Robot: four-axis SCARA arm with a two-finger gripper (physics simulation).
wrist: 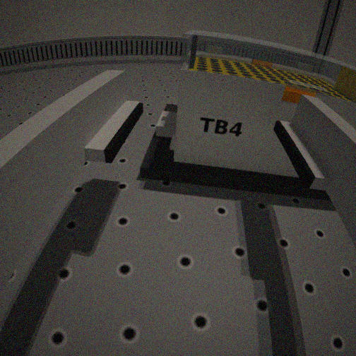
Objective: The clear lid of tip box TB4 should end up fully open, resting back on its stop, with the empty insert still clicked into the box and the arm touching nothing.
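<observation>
Tip box TB4 stands upright in a black holder, its pale labelled front facing the camera. The yellow insert with dark holes sits in its top, seen at a grazing angle through the lid. The clear lid shows as a low, see-through cover with a pale rim above the insert; it does not stand upright and looks closed or nearly so, though its exact angle is hard to tell. My gripper is shut to its narrow setting, its black-padded fingers left and right in front of the box, nothing gripped. Contact cannot be told.
Long pale side panels run beside the fingers. The box stands on a perforated deck marked by dark shadows. A slatted rail curves behind it. A dark upright post stands at the back right.
</observation>
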